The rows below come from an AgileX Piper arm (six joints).
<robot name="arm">
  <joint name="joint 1" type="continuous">
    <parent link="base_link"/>
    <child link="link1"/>
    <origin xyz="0 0 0.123"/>
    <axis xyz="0 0 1"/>
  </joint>
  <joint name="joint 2" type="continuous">
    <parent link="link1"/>
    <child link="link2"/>
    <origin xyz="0 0 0"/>
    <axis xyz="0 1 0"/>
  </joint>
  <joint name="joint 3" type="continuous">
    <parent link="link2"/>
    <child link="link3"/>
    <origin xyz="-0.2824 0 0.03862"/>
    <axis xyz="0 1 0"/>
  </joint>
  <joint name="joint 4" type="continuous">
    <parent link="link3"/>
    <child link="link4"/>
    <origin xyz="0.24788 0 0.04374"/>
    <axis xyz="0.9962 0 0.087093"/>
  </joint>
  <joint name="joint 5" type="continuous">
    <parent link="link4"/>
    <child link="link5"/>
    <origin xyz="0 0 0"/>
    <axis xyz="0 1 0"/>
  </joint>
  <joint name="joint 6" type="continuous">
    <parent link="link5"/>
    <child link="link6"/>
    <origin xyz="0.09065 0 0.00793"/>
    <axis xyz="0.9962 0 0.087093"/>
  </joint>
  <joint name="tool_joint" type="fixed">
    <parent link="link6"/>
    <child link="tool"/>
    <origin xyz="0 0 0" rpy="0 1.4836 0"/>
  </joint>
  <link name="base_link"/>
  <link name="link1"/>
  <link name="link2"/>
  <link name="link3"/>
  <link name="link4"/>
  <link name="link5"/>
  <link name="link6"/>
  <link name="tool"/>
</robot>
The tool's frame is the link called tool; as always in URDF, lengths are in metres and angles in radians. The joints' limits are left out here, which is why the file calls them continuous.
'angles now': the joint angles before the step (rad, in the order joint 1, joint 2, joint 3, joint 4, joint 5, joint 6). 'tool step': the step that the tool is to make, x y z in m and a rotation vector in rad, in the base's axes. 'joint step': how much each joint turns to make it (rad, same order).
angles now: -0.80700, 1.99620, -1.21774, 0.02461, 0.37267, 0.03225
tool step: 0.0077, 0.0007, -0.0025, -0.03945, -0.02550, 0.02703
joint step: 0.01527, 0.01294, -0.00019, -0.00210, -0.05872, -0.01330
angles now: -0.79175, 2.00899, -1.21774, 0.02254, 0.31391, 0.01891
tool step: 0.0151, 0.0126, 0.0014, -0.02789, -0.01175, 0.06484
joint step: 0.04804, -0.00005, -0.00015, -0.00151, -0.02751, -0.01931
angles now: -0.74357, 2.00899, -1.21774, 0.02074, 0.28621, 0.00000
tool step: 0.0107, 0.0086, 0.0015, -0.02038, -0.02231, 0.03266
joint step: 0.03304, 0.00014, -0.00004, 0.00025, -0.03032, -0.00032
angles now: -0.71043, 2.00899, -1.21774, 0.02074, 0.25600, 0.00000
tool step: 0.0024, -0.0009, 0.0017, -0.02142, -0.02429, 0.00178
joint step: 0.00227, 0.00012, -0.00007, 0.00007, -0.03244, -0.00009
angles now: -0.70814, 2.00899, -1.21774, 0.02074, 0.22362, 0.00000
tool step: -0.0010, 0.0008, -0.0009, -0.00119, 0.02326, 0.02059
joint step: 0.00006, -0.00013, 0.00015, -0.00453, 0.01697, -0.02156
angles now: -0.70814, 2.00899, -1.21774, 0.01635, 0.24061, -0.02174
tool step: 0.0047, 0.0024, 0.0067, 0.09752, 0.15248, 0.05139
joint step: 0.01184, 0.01869, -0.10375, -0.00920, 0.26464, -0.03662
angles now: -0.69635, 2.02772, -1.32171, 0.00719, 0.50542, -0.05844
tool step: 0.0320, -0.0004, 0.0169, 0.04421, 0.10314, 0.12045
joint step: 0.04565, 0.07756, -0.22698, -0.00055, 0.25795, -0.07901
